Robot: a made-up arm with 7 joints.
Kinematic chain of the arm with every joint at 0, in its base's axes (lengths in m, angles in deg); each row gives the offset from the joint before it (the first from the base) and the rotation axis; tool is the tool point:
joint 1: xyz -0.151 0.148 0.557 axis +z
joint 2: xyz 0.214 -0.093 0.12 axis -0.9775 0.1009 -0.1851
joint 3: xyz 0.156 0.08 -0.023 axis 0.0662 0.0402 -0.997
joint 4: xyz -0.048 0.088 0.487 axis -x
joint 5: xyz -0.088 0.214 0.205 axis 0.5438 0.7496 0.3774
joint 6: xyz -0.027 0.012 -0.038 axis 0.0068 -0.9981 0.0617
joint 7: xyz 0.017 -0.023 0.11 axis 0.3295 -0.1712 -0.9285
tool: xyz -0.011 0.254 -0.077
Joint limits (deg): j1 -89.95..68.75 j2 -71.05..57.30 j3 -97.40..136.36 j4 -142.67..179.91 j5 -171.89..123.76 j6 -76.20..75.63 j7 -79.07..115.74
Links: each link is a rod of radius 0.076 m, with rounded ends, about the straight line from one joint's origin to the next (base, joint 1, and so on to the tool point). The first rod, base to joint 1, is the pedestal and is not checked.
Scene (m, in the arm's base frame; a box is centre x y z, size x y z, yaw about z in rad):
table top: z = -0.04
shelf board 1: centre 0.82 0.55 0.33 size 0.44 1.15 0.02 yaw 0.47
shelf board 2: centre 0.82 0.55 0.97 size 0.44 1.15 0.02 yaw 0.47
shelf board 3: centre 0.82 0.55 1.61 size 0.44 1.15 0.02 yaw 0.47
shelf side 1: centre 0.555 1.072 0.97 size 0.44 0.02 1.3 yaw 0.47
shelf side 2: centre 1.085 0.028 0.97 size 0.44 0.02 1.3 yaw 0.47
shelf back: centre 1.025 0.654 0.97 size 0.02 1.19 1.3 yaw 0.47
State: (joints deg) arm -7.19 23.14 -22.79 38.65 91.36 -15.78 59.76
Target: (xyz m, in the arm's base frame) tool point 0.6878 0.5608 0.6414
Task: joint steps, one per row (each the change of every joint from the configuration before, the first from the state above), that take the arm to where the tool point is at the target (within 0.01 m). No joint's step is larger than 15 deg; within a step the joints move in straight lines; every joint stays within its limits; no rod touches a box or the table.
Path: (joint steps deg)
1: -5.51 6.26 11.86 -5.57 0.57 2.73 -3.24
2: -5.51 6.26 11.86 -5.56 0.58 2.74 -3.24
3: -5.52 6.26 11.86 -5.57 0.57 2.73 -3.24

